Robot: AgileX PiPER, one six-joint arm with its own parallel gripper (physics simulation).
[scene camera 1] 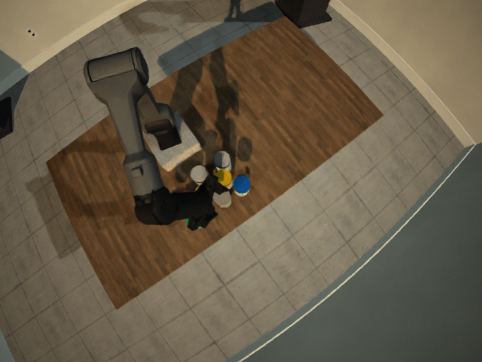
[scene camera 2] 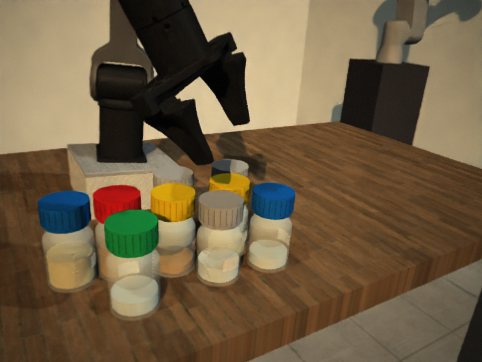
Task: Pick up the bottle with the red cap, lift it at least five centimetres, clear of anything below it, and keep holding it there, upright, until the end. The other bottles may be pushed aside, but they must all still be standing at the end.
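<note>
The red-capped bottle [scene camera 2: 117, 202] stands upright in the cluster, between a blue-capped bottle [scene camera 2: 65, 212] and a yellow-capped bottle [scene camera 2: 173, 202], partly behind the green-capped bottle [scene camera 2: 131, 233]. In scene camera 1, a thin sliver of its red cap [scene camera 1: 183, 191] shows beside the arm. My gripper [scene camera 1: 222, 202] [scene camera 2: 222, 143] is open and empty, tilted, with its fingers above the cap tops. In scene camera 2 it appears to the right of the red cap. The arm hides much of the cluster in scene camera 1.
Other bottles stand upright: a grey-capped one [scene camera 2: 221, 210], a second yellow-capped one [scene camera 1: 223, 178] [scene camera 2: 229, 186], a blue-capped one [scene camera 1: 242, 185] [scene camera 2: 273, 201], and two further grey-capped ones [scene camera 1: 199, 174] [scene camera 1: 222, 160]. The arm's pale base block [scene camera 1: 185, 152] [scene camera 2: 82, 169] is behind them.
</note>
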